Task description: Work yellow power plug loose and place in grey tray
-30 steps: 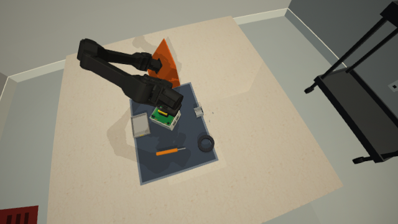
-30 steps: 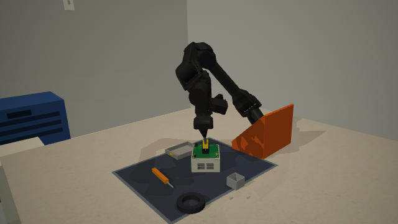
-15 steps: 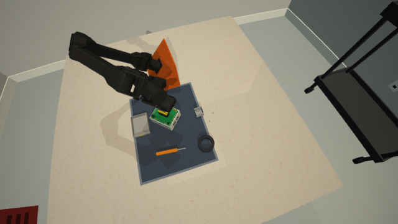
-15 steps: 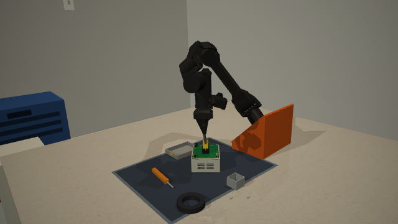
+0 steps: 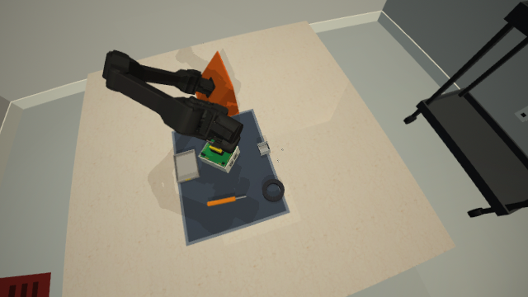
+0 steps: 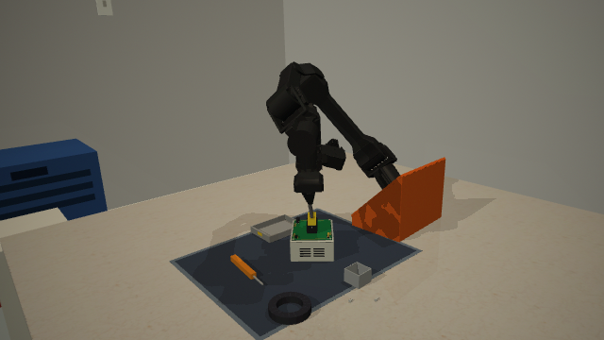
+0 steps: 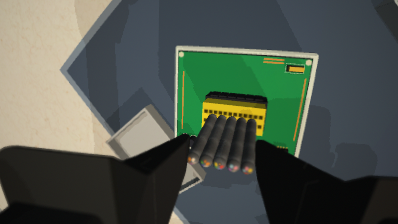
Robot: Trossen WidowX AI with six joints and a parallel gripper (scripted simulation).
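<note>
The yellow power plug lies 4 cm below my gripper tip. The rest, counted from my gripper tip: dark mat 13 cm below, 5 cm ahead.
</note>
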